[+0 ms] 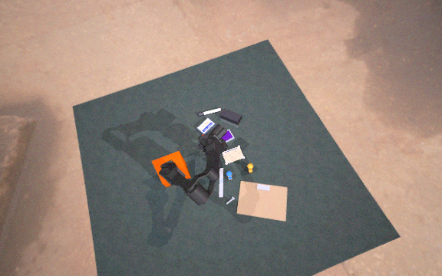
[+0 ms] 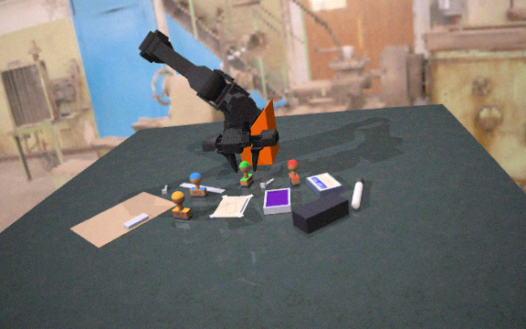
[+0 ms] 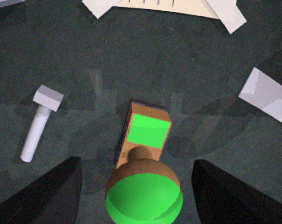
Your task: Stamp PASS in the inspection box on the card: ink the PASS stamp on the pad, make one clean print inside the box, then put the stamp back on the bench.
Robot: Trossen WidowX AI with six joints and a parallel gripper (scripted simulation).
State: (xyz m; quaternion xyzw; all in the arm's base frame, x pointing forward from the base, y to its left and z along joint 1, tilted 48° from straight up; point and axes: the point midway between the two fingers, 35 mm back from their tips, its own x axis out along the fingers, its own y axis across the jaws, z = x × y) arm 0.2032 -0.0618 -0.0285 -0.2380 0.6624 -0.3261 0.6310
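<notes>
Now: gripper tip 20 mm above the green-knobbed stamp. From my gripper tip the other things lie so: red stamp (10 mm ahead, 120 mm to the left, 20 mm below); then card (110 mm ahead, 20 mm to the right, 40 mm below); then blue stamp (40 mm ahead, 120 mm to the right, 20 mm below).
</notes>
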